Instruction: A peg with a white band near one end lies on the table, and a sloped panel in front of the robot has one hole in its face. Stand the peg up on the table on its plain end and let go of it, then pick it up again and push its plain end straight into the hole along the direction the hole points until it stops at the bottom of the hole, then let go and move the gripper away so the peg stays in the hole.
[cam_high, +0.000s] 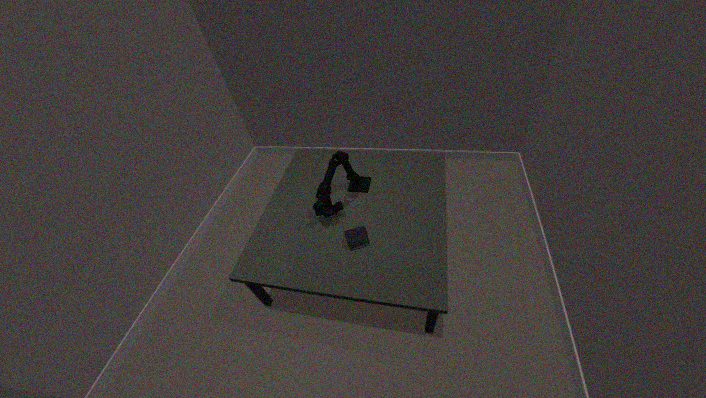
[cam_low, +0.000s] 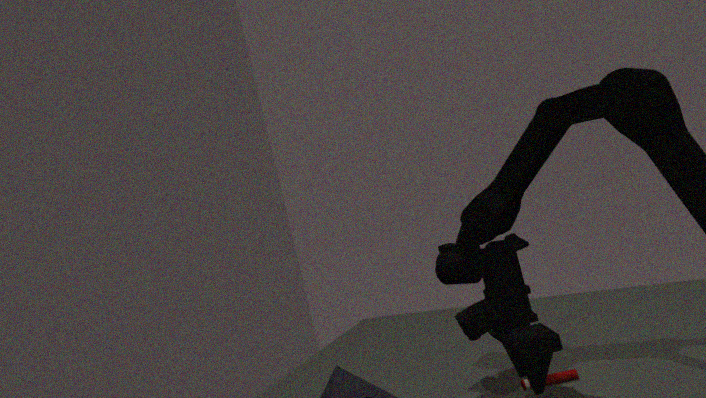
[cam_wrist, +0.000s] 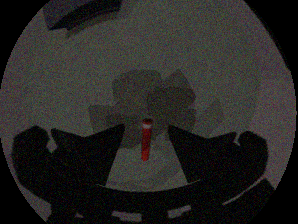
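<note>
The peg lies 1 cm to the right of my gripper tip and 1 cm behind it. Also, from my gripper tip: sloped panel: 23 cm to the left, 14 cm ahead, 5 cm above.
</note>
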